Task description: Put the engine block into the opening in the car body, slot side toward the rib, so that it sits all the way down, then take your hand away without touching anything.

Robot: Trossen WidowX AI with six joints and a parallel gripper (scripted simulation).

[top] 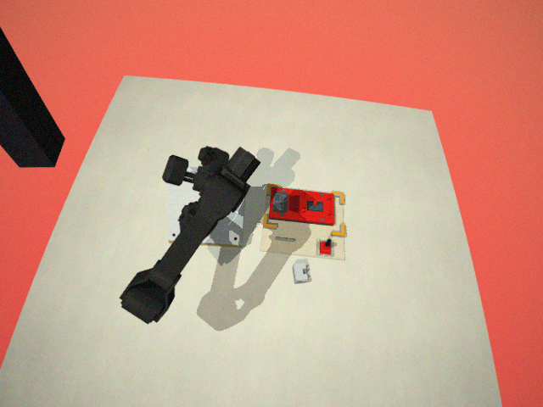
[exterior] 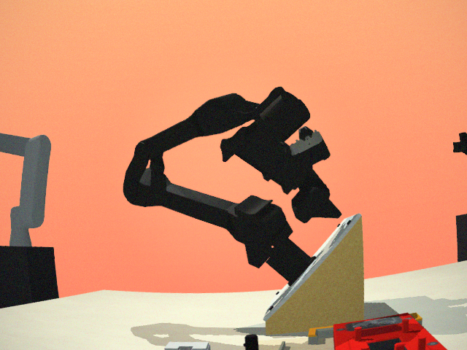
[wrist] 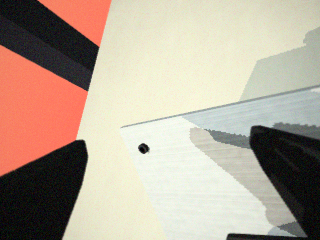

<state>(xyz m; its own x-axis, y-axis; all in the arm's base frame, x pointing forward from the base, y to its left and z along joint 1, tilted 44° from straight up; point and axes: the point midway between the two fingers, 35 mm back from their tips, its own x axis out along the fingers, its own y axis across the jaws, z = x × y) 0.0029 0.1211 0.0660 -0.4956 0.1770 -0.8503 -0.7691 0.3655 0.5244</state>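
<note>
Right now the engine block is 30 cm ahead of my gripper tip, 22 cm to the right of it and 18 cm below it.
</note>
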